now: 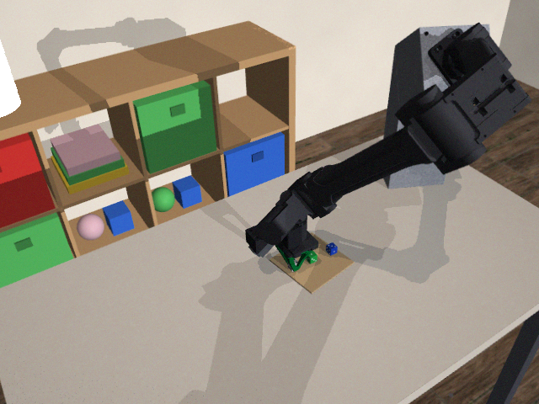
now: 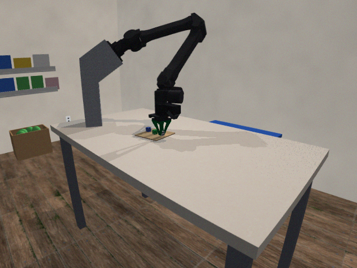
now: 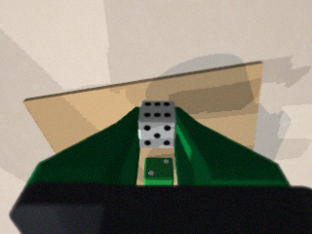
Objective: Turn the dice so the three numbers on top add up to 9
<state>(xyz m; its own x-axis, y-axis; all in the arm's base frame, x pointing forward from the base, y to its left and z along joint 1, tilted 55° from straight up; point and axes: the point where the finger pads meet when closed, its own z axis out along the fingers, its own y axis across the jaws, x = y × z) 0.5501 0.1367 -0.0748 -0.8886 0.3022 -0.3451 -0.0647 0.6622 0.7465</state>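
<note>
Now: the white die right at my hand. From my hand the other things lie so: tan mat 5 cm behind, 2 cm below; then green die 5 cm behind; then blue die 11 cm behind, 1 cm to the right.
</note>
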